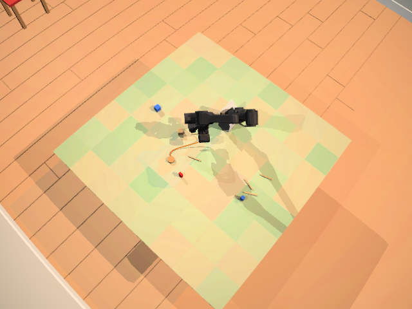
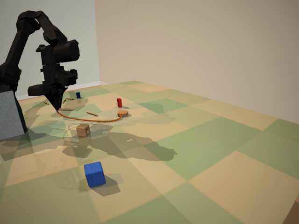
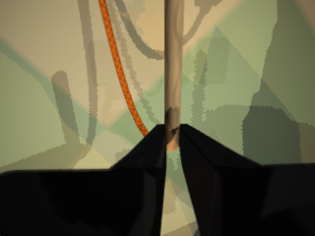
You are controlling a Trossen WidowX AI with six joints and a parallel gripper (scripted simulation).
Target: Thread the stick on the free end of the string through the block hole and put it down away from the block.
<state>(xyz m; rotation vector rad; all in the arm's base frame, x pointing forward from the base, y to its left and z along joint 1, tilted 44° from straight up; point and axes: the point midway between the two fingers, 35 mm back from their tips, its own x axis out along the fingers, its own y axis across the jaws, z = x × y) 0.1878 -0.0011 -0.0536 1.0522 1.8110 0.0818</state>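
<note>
My gripper tip is 70 mm short of the wooden block, 120 mm to the left of it and 50 mm above it. The rest, counted from my gripper tip: round wooden button: 230 mm ahead, 20 mm to the right, 50 mm below; then thin wooden stick: 10 mm ahead, 10 mm to the right; then red piece: 250 mm ahead, 90 mm to the left, 40 mm below.
</note>
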